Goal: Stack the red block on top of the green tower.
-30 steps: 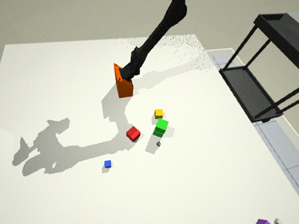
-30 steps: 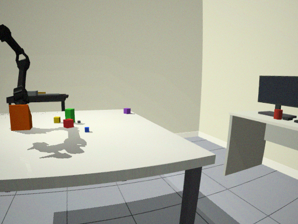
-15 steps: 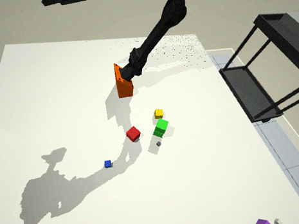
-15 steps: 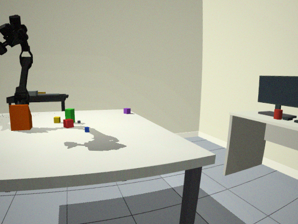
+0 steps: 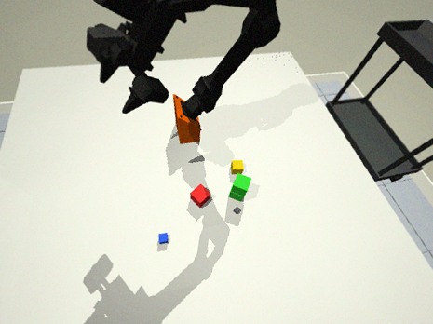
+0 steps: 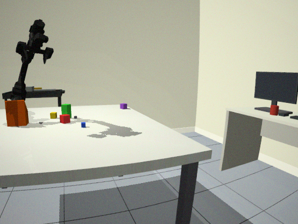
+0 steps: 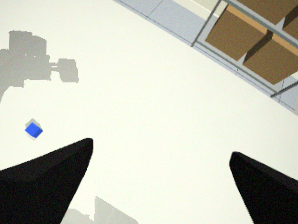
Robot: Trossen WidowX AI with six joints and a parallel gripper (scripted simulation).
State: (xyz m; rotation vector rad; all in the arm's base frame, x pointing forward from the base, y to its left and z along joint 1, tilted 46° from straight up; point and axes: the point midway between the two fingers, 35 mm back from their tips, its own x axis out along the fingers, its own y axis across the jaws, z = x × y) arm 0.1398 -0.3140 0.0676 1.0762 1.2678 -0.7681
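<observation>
Right now my gripper tip is 33 cm above the red block, 17 cm to the right of it and 14 cm short of it. From my gripper tip the other things lie so: small grey cube 34 cm below, 27 cm to the left, 21 cm ahead; then yellow block 33 cm below, 32 cm to the left, 6 cm ahead; then blue cube 34 cm below, 24 cm ahead, 3 cm to the left.
</observation>
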